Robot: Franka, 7 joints.
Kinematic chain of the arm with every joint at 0, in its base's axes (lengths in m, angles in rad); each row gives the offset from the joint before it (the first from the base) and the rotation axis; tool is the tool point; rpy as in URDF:
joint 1: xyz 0 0 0.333 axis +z
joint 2: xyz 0 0 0 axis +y
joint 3: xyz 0 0 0.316 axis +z
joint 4: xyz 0.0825 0 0 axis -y
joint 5: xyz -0.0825 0 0.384 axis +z
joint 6: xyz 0 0 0 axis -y
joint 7: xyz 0.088 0 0 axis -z
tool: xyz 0 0 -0.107 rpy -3.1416 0 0
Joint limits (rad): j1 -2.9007..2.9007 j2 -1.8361..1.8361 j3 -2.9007..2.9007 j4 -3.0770..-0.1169 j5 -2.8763..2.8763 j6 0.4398..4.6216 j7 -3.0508..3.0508
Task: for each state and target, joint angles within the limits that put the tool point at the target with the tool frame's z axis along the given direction. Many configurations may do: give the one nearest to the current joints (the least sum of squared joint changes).
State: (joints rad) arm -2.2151 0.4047 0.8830 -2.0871 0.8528 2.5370 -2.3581
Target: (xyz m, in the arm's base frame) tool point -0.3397 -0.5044 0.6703 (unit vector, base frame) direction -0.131 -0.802 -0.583
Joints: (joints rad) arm -2.6277 -0.0137 0.4688 -1.7141 0.6165 2.5140 -2.3581
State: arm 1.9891 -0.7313 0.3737 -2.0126 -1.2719 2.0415 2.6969
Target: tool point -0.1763 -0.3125 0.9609 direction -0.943 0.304 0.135
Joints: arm 2.8181 -0.7586 0.6653 -1.5013 -0.6655 2.2191 2.6969
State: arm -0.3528 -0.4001 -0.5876 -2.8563 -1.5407 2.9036 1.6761
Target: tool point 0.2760 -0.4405 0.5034 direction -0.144 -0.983 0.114
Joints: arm -0.4359 -0.2413 -0.4743 -2.2880 -2.1813 2.0980 1.6761
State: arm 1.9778 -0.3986 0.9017 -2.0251 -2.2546 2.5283 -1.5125
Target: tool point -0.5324 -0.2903 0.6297 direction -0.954 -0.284 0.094
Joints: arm 2.3963 0.0997 1.2364 -1.6555 -2.4466 2.8431 -1.5125
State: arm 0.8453 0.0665 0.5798 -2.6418 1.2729 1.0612 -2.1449
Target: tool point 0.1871 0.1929 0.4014 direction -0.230 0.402 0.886
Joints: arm 0.4893 -0.3315 -0.1351 -3.0746 2.0634 0.5978 -2.1449
